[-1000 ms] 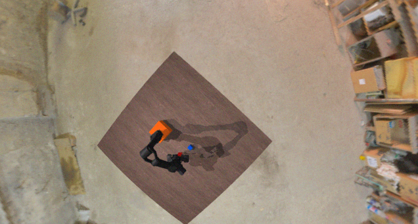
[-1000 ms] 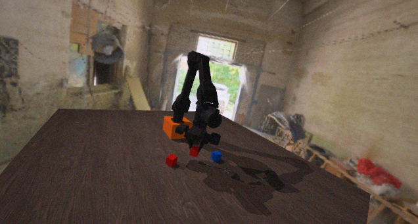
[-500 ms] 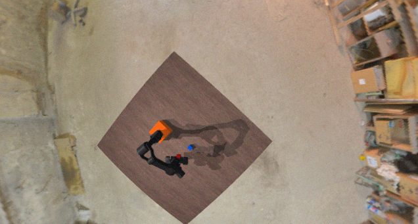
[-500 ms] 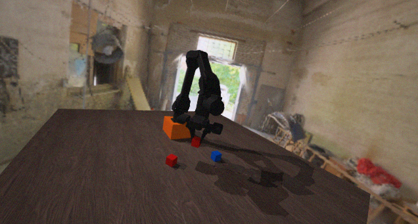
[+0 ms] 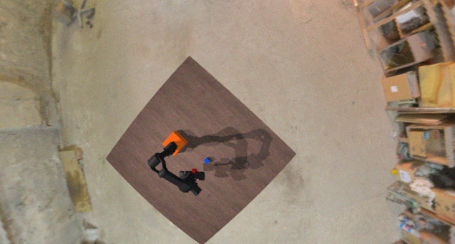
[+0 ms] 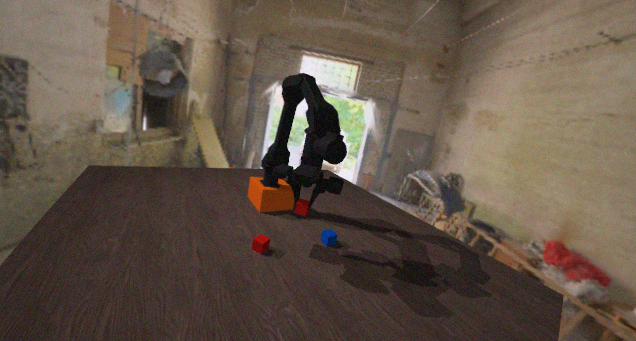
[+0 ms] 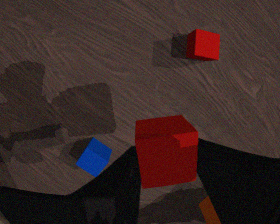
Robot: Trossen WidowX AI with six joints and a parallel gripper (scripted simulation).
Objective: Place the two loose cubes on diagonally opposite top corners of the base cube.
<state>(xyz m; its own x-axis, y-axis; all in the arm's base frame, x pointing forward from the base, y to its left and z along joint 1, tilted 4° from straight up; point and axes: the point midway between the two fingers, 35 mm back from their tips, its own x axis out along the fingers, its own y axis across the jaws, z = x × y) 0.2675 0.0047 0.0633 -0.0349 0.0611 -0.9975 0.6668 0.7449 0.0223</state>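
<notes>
Now: the blue cube 10 mm ahead of my gripper tip, 110 mm to the left of it and 100 mm below it.
</notes>
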